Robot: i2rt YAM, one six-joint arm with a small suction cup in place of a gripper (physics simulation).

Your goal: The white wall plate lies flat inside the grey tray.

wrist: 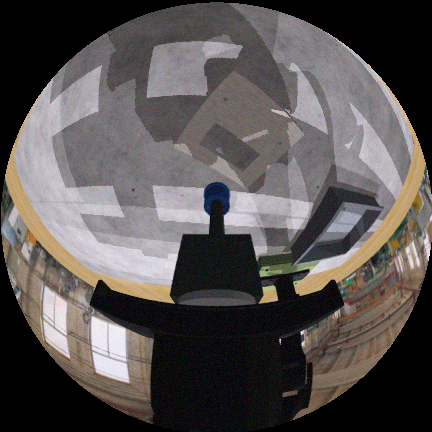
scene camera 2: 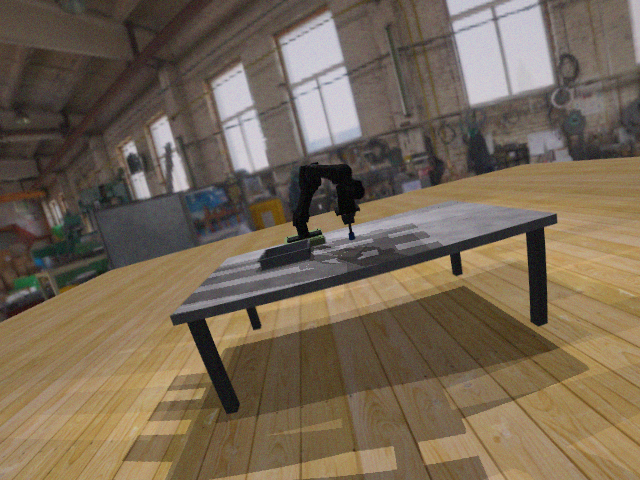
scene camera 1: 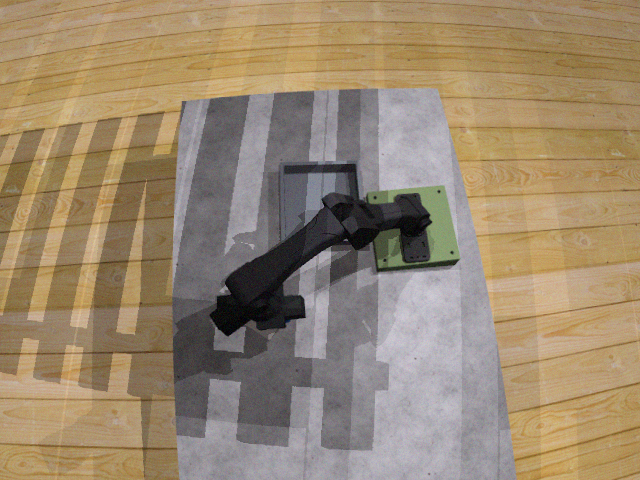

My suction cup (scene camera 1: pixel 287 308) holds nothing. The cup is 8 cm from the middle of a white wall plate (wrist: pixel 250 114). A grey tray (scene camera 1: pixel 302 184) rests on the table.
The grey tray is seen too in the wrist view (wrist: pixel 343 216). My suction cup is seen too in the wrist view (wrist: pixel 216 188).
